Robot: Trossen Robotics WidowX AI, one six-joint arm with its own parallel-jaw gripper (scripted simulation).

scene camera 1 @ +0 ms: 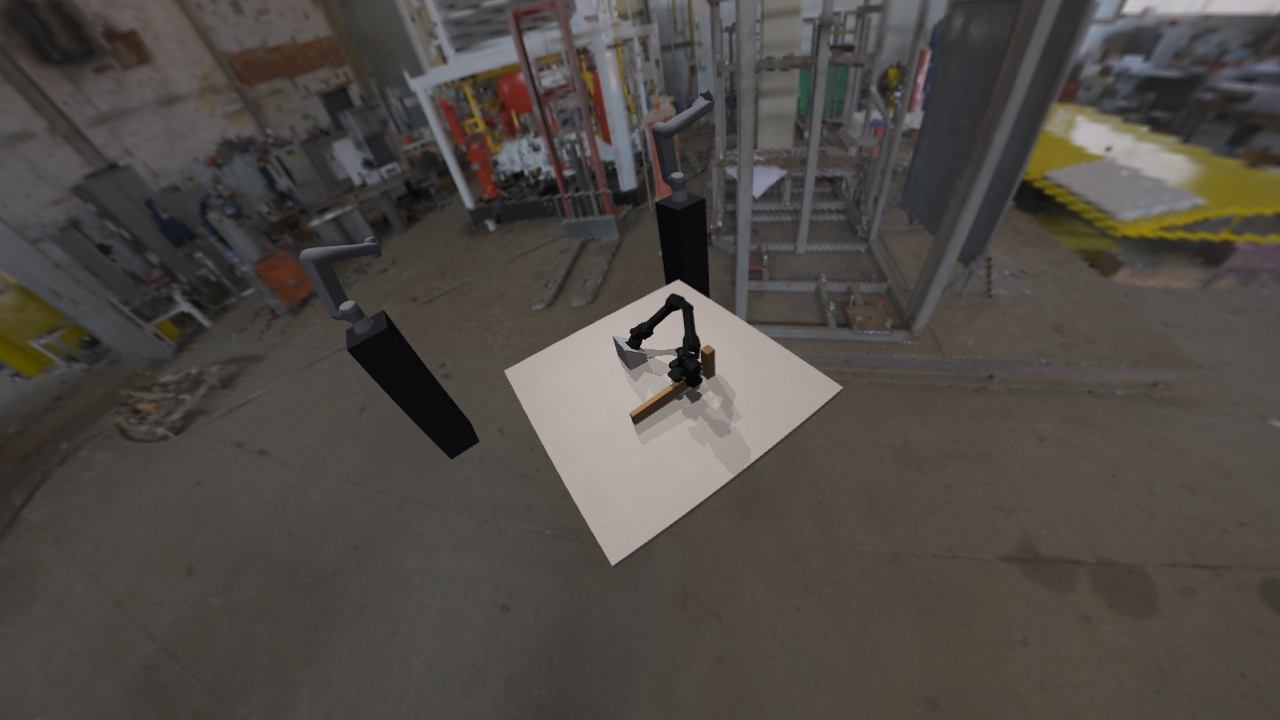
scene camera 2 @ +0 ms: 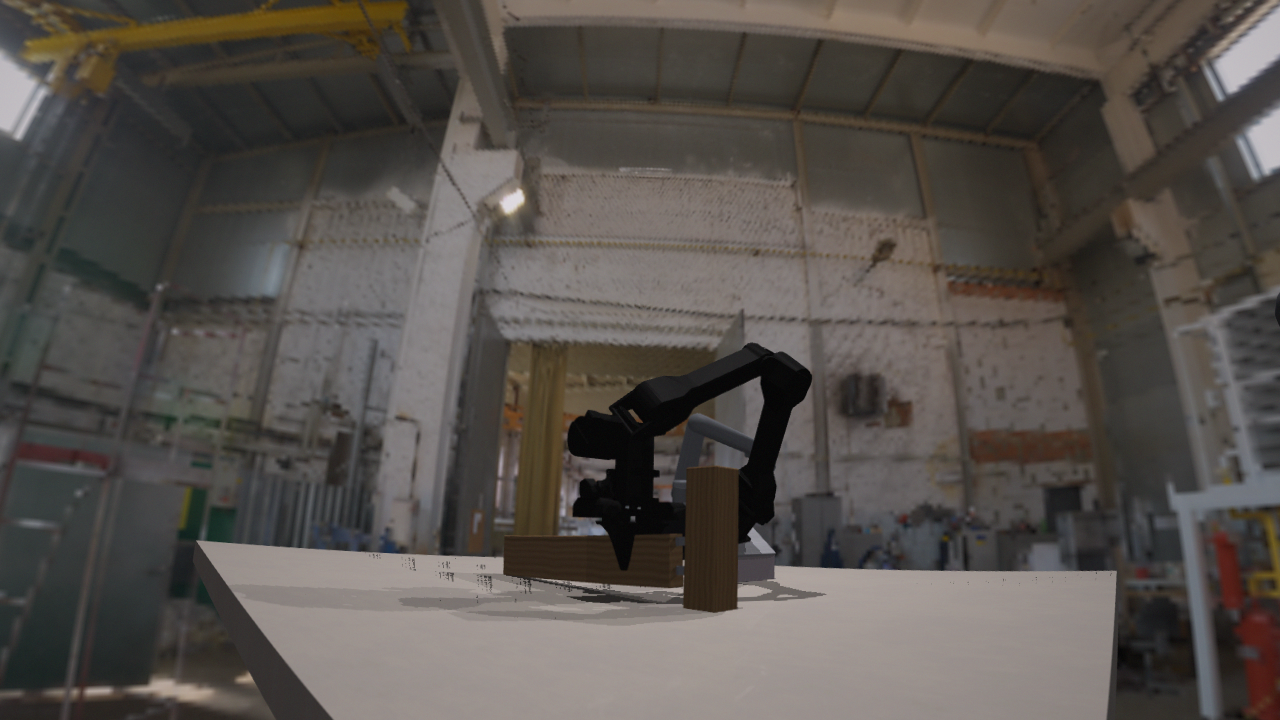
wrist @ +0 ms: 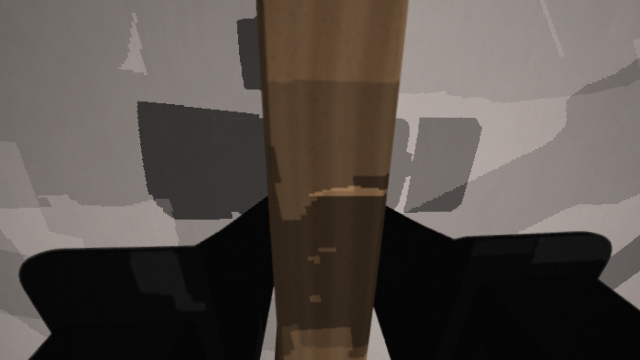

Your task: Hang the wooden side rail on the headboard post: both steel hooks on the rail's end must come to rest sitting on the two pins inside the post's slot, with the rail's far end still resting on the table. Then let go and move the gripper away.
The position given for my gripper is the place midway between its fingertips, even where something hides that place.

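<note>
Visible: my gripper (scene camera 2: 631,570) (wrist: 315,200); a wooden side rail (scene camera 2: 656,560) (scene camera 1: 649,407) (wrist: 329,83); a headboard post (scene camera 2: 712,493).
</note>
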